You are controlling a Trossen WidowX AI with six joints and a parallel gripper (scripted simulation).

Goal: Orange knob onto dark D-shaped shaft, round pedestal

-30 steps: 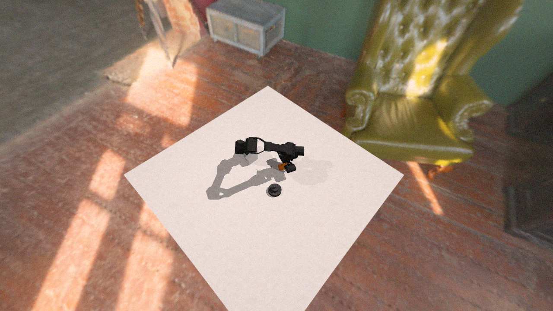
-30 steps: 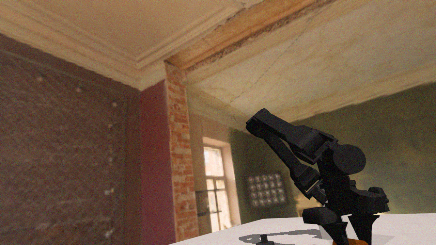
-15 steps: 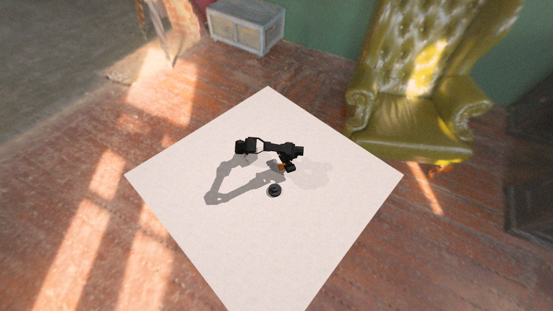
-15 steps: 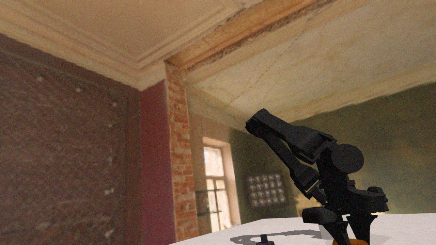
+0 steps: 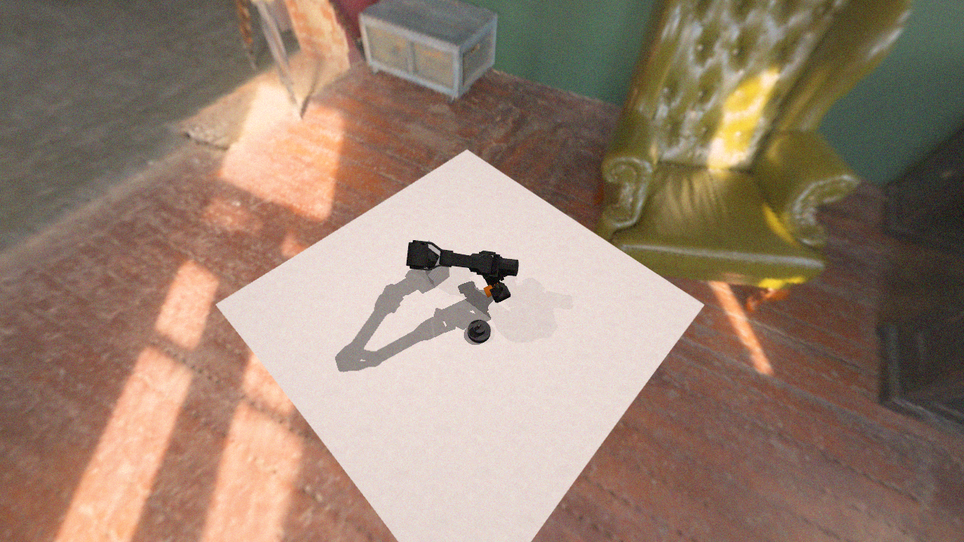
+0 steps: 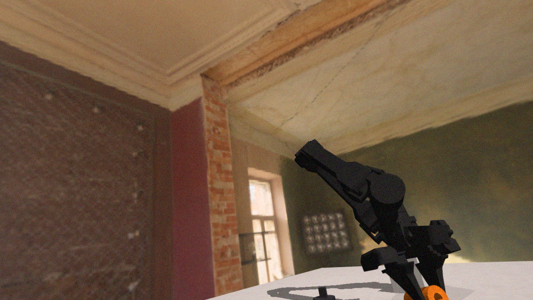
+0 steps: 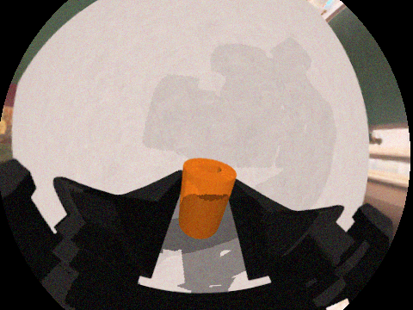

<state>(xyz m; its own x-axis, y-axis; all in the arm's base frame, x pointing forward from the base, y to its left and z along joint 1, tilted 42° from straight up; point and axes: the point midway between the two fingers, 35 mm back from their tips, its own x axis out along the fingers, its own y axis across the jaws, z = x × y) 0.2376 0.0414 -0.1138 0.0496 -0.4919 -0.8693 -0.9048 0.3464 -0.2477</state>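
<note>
Now: gripper tip 70 mm short of the D-shaped shaft, 180 mm to the left of it and 10 mm below it. From my gripper tip the other things lie so: orange knob: 10 mm behind, 20 mm to the right, 10 mm above.
</note>
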